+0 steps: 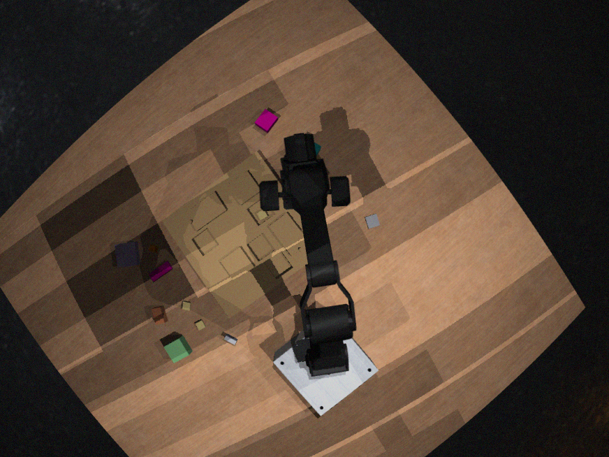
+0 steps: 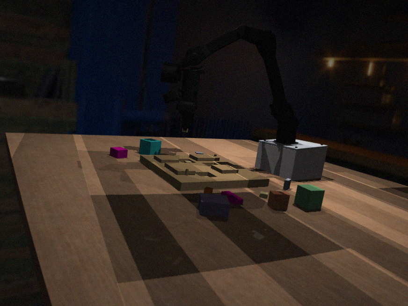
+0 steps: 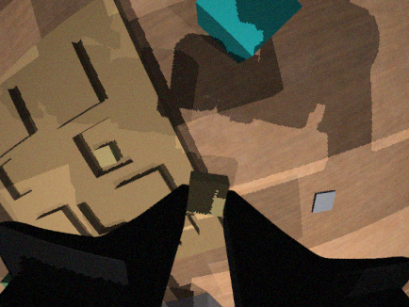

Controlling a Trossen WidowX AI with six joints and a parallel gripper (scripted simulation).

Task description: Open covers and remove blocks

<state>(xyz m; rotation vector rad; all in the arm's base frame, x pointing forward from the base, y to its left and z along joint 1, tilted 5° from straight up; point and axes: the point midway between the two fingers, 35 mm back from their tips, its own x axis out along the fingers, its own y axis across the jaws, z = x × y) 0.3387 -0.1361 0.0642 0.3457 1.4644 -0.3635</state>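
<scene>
Right now my gripper tip is 10 mm short of the tan puzzle board, 150 mm to the right of it and 90 mm above it. Also, from my gripper tip: teal cube: 100 mm ahead, 60 mm to the right, 80 mm below; then magenta cube: 220 mm ahead, 20 mm to the right, 90 mm below; then grey tile: 130 mm behind, 120 mm to the right, 110 mm below.
</scene>
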